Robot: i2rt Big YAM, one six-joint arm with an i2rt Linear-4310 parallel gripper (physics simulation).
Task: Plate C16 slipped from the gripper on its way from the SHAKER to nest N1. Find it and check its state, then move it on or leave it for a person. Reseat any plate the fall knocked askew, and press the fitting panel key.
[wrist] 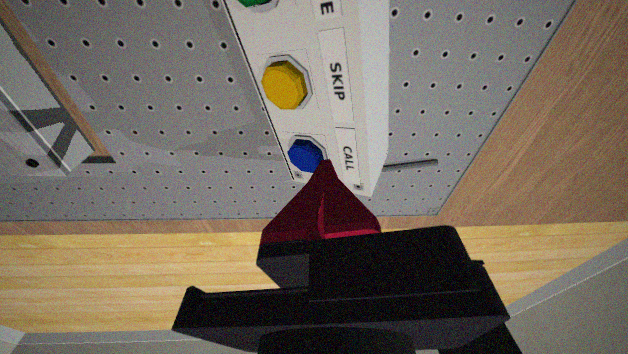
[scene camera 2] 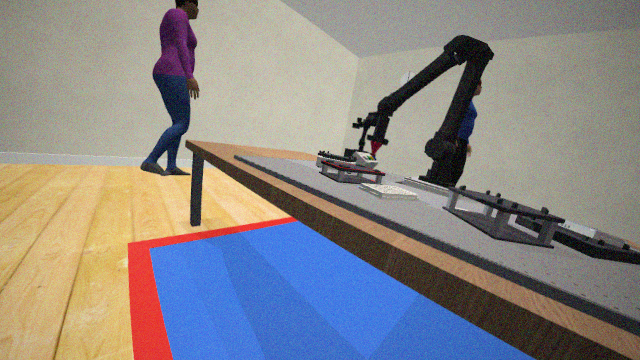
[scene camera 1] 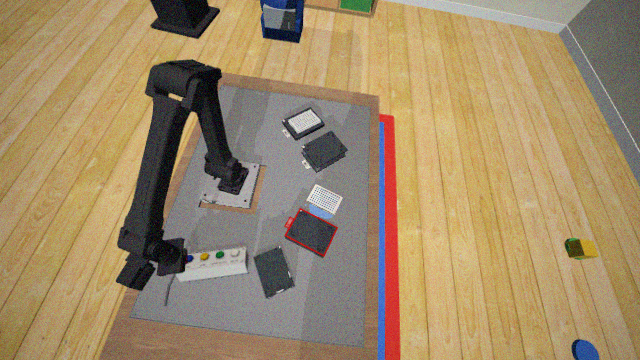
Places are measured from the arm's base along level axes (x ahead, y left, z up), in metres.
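Where they show: gripper, fingertip midpoint: (wrist: pixel 327 166) (scene camera 2: pixel 372 156) (scene camera 1: pixel 185 262); arm's base, origin of the base link: (scene camera 2: pixel 436 183) (scene camera 1: pixel 234 179).
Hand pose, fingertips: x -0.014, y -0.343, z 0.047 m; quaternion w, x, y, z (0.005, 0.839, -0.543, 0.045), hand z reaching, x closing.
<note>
Each offset is from my fingertips to the centre of the thing. "*": to the spot under its first point.
My gripper (scene camera 2: pixel 375 149) (wrist: pixel 327 166) is shut and empty, its red fingertips at the blue CALL key @(0.008 m down, 0.002 m ahead, 0.014 m left) (wrist: pixel 305 153) (scene camera 1: pixel 189 258) of the white panel @(0.030 m down, 0.080 m ahead, 0.023 m left) (scene camera 1: pixel 215 271) (wrist: pixel 376 100); contact is unclear. The yellow SKIP key @(0.008 m down, 0.048 m ahead, 0.034 m left) (wrist: pixel 284 86) (scene camera 1: pixel 204 256) and green key @(0.008 m down, 0.094 m ahead, 0.053 m left) (scene camera 1: pixel 220 254) sit farther along. A white well plate @(0.065 m down, 0.389 m ahead, 0.371 m left) (scene camera 1: pixel 325 198) (scene camera 2: pixel 387 191) lies flat on the mat, beside a red-edged raised stand (scene camera 1: pixel 311 232) (scene camera 2: pixel 350 171). A translucent blue patch @(* 0.071 m down, 0.386 m ahead, 0.318 m left) (scene camera 1: pixel 320 211) shows between them. Another white plate @(0.034 m down, 0.205 m ahead, 0.714 m left) (scene camera 1: pixel 303 120) sits on a dark holder at the back. No plate label is readable.
A dark two-level stand (scene camera 1: pixel 324 151) (scene camera 2: pixel 505 206) is near the back holder. A dark flat unit @(* 0.018 m down, 0.288 m ahead, 0.048 m left) (scene camera 1: pixel 274 272) lies right of the panel. A cable @(* 0.067 m down, 0.041 m back, 0.099 m right) (scene camera 1: pixel 168 291) (wrist: pixel 412 164) leaves the panel. A person in purple (scene camera 2: pixel 174 50) stands beyond the table, another in blue (scene camera 2: pixel 468 121) behind the arm.
</note>
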